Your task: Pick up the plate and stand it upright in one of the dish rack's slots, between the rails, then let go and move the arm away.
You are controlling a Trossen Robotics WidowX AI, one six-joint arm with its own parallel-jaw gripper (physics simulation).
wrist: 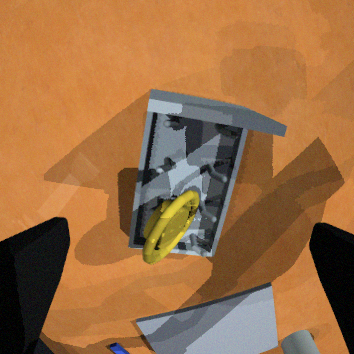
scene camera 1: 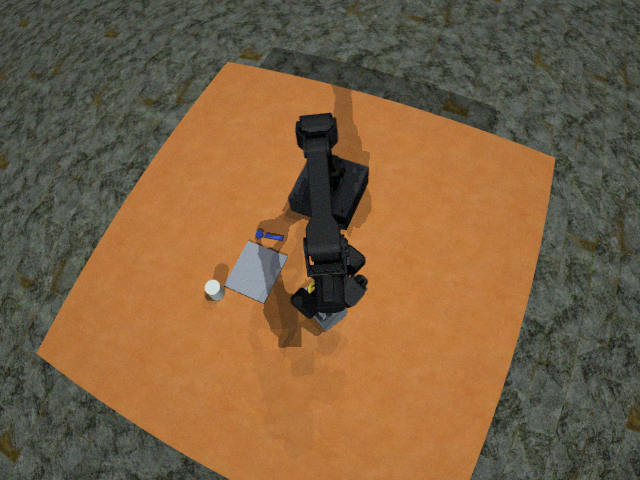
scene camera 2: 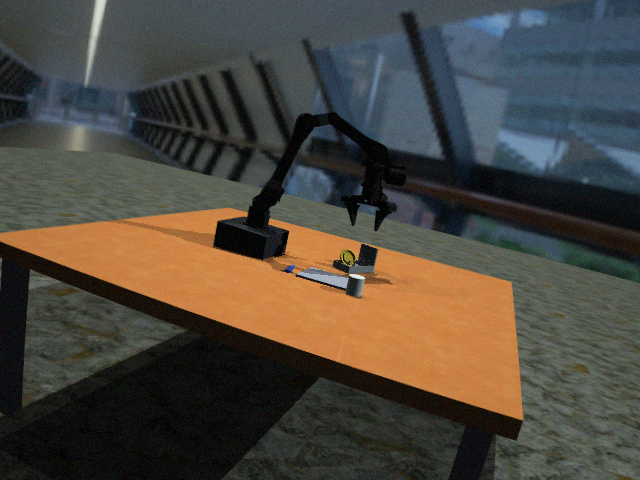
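The yellow plate (scene camera 1: pixel 310 287) (scene camera 2: pixel 347 257) (wrist: pixel 176 229) stands steeply on edge, leaning, at the end of the grey dish rack (scene camera 1: pixel 330 321) (scene camera 2: pixel 368 256) (wrist: pixel 215 110) away from the tall end panel. In the wrist view it lies diagonally to the rack's long sides, and its rim sticks out over the rack's corner. It hides some of the pegs, so I cannot tell exactly which slot it is in. My gripper (scene camera 1: pixel 329 297) (scene camera 2: pixel 364 227) (wrist: pixel 194 235) is wide open and empty, well above the rack and apart from the plate. In the first scene view the arm covers much of both.
A flat grey slab (scene camera 1: pixel 247 269) (scene camera 2: pixel 321 277) (wrist: pixel 225 332) lies beside the rack. A whitish cylinder (scene camera 1: pixel 214 290) (scene camera 2: pixel 355 285) (wrist: pixel 301 343) stands at the slab's far side from the rack. A blue spoon (scene camera 1: pixel 273 237) (scene camera 2: pixel 290 269) (wrist: pixel 119 349) lies between the slab and the arm's base.
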